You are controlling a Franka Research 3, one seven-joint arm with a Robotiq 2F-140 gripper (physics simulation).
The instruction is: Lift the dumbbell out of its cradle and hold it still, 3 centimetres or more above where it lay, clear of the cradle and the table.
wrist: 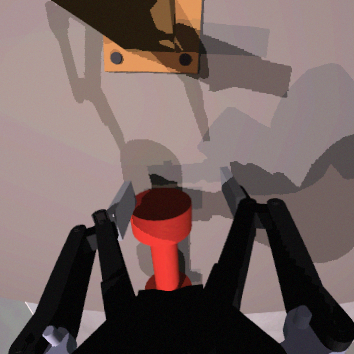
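A red dumbbell point(164, 260) shows in the wrist view below the middle, its near round end with a dark red face uppermost in the picture, its bar running down from it. The lower end is largely hidden behind the gripper body. My gripper point(176, 184) is open and holds nothing. The dumbbell's upper round end shows between the two finger pads, close beside the left pad, with a wider gap to the right pad. I cannot make out the cradle under the dumbbell, nor tell how high the fingers are relative to it.
An orange block point(150, 64) with two dark round bolts stands at the top of the view, with a dark slanted part above it. Shadows of the arm and gripper fall across the pale table top point(40, 175). A table edge shows near the bottom left.
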